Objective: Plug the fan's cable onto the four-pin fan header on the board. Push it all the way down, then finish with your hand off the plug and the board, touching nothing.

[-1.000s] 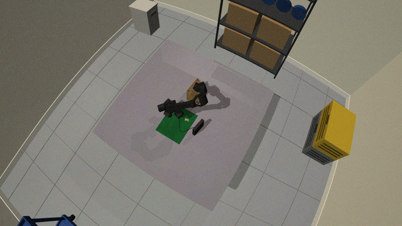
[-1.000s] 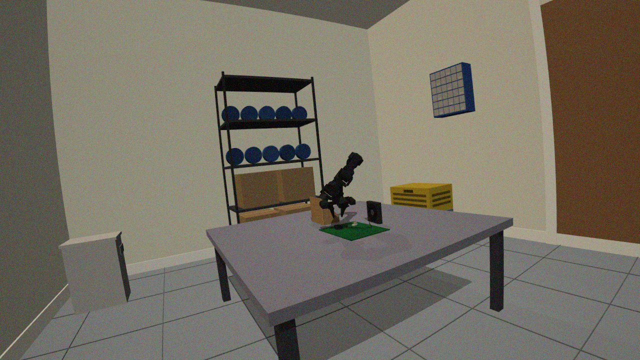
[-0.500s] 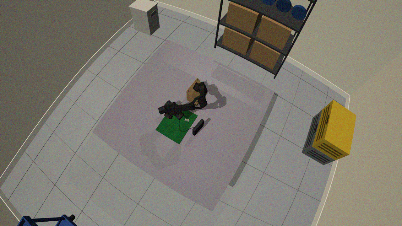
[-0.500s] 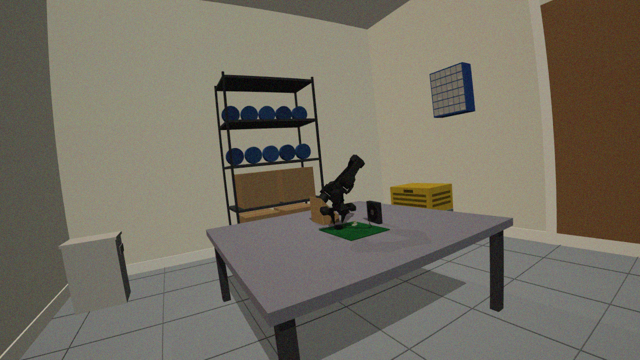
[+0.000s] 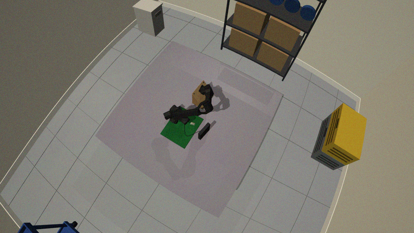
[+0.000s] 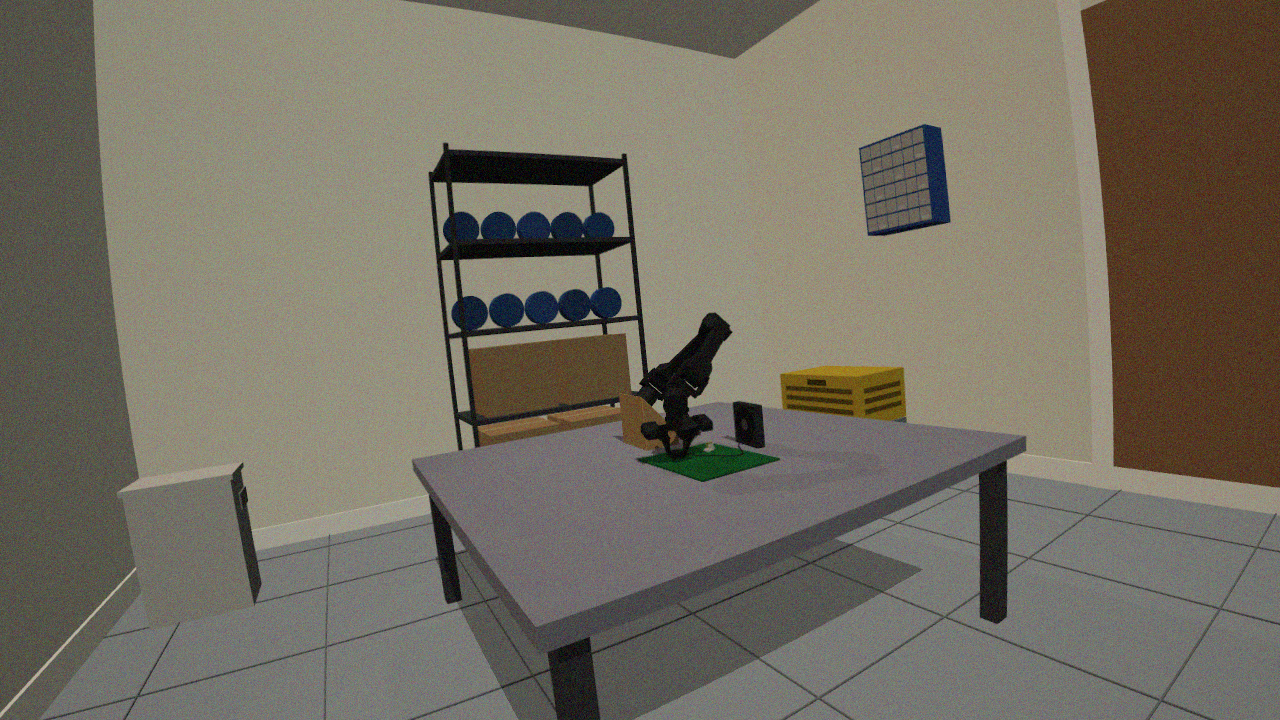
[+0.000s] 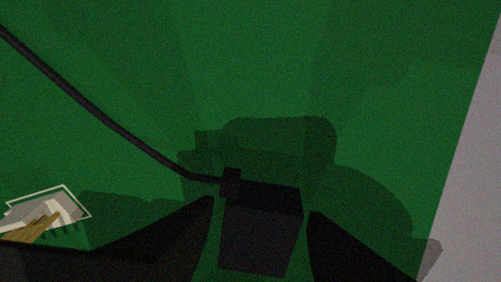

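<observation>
Right now my gripper tip is 7 cm short of the green board, 4 cm to the right of it and 2 cm above it. The rest, counted from my gripper tip: black cable 2 cm to the left, 1 cm ahead; then pale fan header 11 cm to the left, 1 cm below, 1 cm ahead; then black fan 22 cm to the left, 5 cm ahead, 5 cm above.
</observation>
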